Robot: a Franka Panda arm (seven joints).
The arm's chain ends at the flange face. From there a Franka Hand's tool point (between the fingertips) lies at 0.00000 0.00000 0.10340 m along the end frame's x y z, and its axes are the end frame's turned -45 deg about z.
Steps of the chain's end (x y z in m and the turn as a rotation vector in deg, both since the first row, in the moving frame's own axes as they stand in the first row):
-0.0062, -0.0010, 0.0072, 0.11, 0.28, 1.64
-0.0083, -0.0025, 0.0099, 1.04, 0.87, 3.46
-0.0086, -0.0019, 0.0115, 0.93, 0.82, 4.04
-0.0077, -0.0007, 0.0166, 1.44, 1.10, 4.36
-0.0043, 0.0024, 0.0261, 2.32, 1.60, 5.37
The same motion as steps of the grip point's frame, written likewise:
-0.0032, -0.0049, 0.0072, -0.12, 0.28, 1.64
-0.0017, -0.0078, 0.0099, 0.12, 1.35, 3.46
-0.0025, -0.0075, 0.0115, 0.08, 1.24, 4.04
-0.0017, -0.0062, 0.0165, 0.24, 1.80, 4.36
0.0003, -0.0020, 0.0260, 0.51, 2.77, 5.37

